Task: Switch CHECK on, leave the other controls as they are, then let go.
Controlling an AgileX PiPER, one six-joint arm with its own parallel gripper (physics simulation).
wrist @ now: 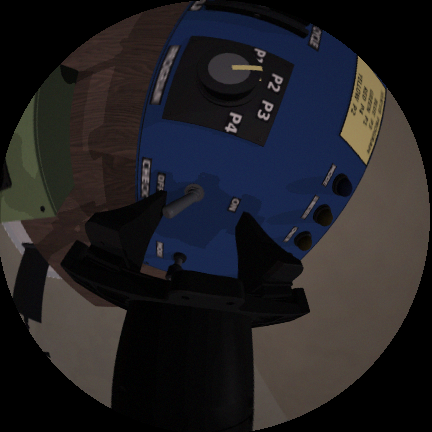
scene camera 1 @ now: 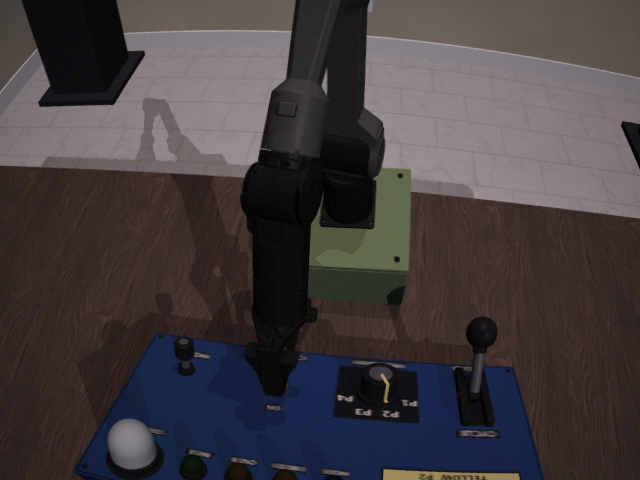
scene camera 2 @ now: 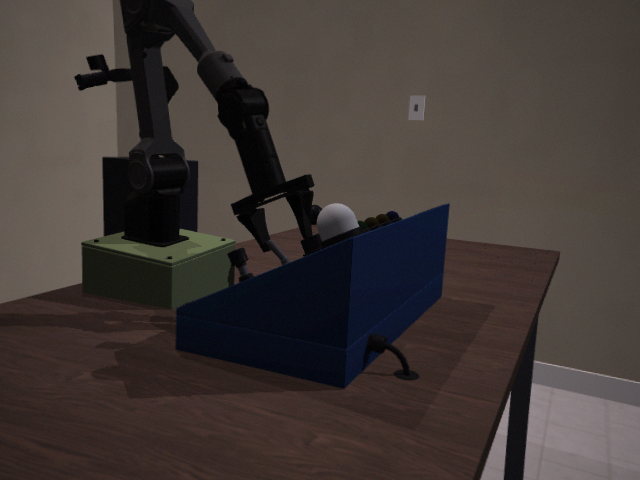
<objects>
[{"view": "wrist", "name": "my gripper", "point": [202, 209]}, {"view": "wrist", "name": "program dial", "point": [229, 76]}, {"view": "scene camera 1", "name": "my gripper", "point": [279, 372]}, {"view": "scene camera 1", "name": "ball-topped cycle lever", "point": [481, 333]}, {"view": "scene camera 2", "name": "my gripper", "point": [287, 244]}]
</objects>
